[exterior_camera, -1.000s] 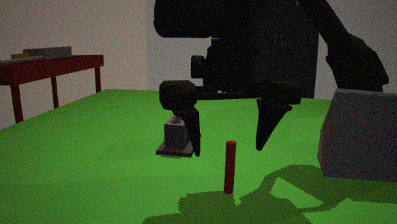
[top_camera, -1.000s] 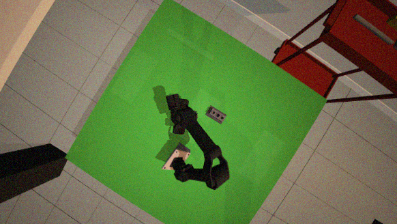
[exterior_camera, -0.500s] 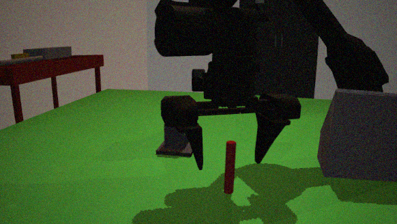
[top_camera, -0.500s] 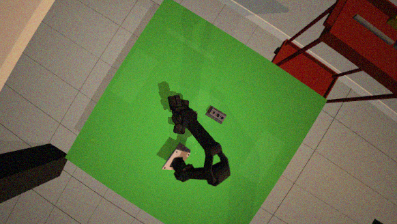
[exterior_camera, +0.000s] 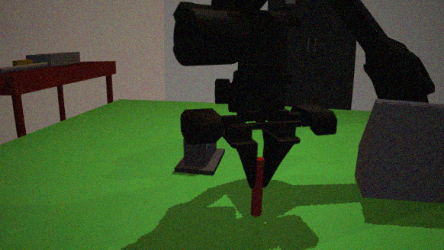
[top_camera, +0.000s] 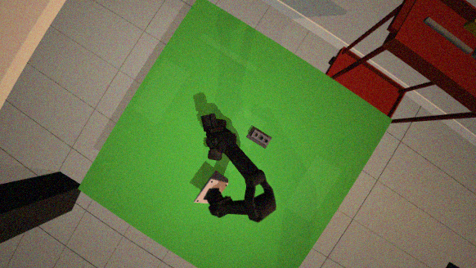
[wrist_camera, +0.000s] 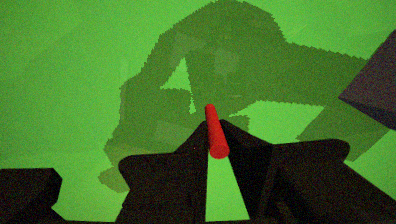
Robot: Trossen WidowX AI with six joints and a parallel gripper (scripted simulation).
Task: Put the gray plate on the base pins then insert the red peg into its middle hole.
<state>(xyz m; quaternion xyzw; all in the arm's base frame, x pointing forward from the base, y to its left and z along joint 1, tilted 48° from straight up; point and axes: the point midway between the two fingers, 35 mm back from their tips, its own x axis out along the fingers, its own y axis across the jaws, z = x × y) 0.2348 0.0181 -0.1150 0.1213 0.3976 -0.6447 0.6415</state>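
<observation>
Now: the gray plate 18 cm to the right of my gripper tip and 11 cm ahead of it. Also, from my gripper tip: red peg right at my gripper tip; then gray base 18 cm to the right, 11 cm ahead, 3 cm below.
</observation>
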